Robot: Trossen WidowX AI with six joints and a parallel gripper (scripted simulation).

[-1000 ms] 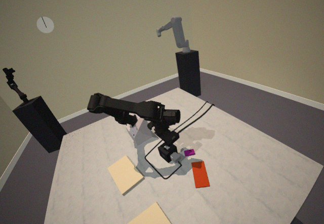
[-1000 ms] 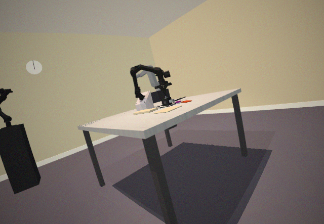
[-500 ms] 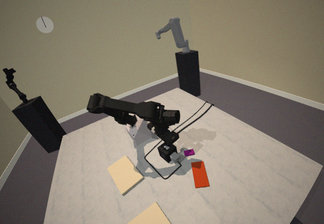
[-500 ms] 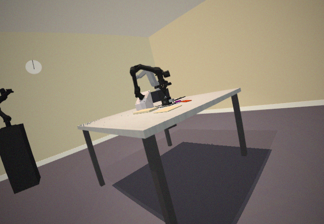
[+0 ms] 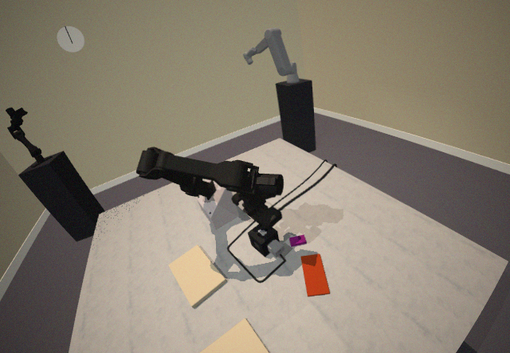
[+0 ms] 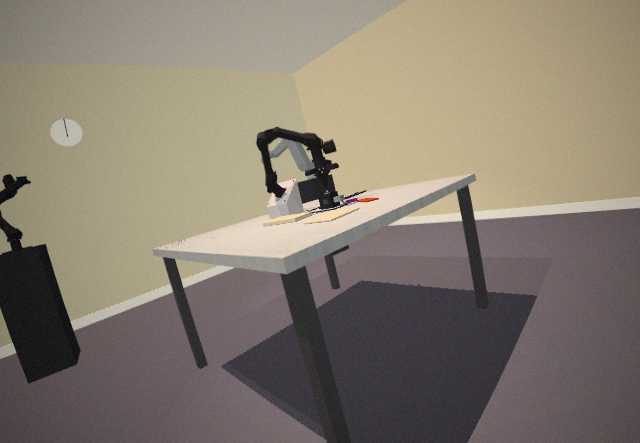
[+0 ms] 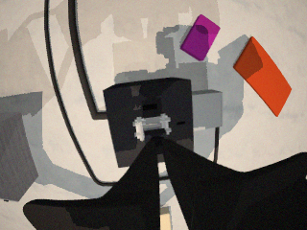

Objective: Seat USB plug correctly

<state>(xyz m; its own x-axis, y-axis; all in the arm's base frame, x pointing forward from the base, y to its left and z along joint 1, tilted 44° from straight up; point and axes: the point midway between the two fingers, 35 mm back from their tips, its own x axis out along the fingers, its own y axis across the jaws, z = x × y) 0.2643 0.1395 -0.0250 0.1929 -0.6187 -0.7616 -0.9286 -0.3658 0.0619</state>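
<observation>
My gripper tip is now 2 cm above the USB plug. Round my gripper tip: orange card: 19 cm ahead, 12 cm below, 9 cm to the left; purple block: 11 cm to the left, 11 cm below, 5 cm ahead.
</observation>
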